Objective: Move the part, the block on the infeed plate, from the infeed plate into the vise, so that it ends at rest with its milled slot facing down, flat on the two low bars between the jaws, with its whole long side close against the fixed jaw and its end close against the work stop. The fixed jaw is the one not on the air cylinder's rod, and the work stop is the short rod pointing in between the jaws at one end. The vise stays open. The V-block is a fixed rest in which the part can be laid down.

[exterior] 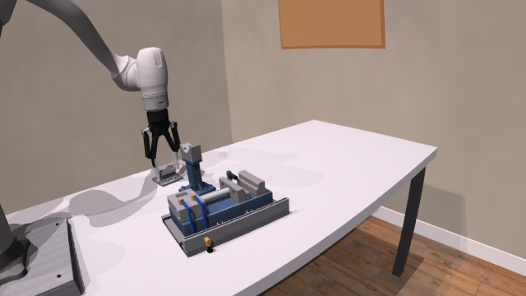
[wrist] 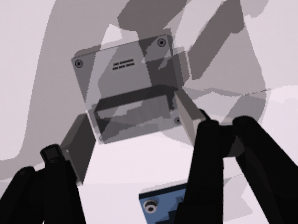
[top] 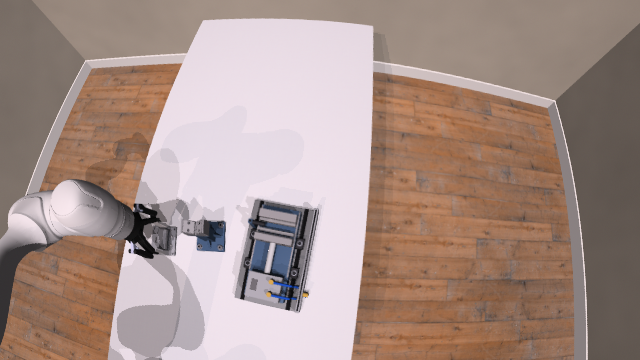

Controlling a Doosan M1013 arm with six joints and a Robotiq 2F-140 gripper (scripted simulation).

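My hand is 1 cm to the left of the part and 4 cm above it. Also, from my hand: blue post: 4 cm ahead, 15 cm to the right; then infeed plate: 1 cm to the left, 6 cm below; then cylinder rod: 1 cm behind, 35 cm to the right, 1 cm above.
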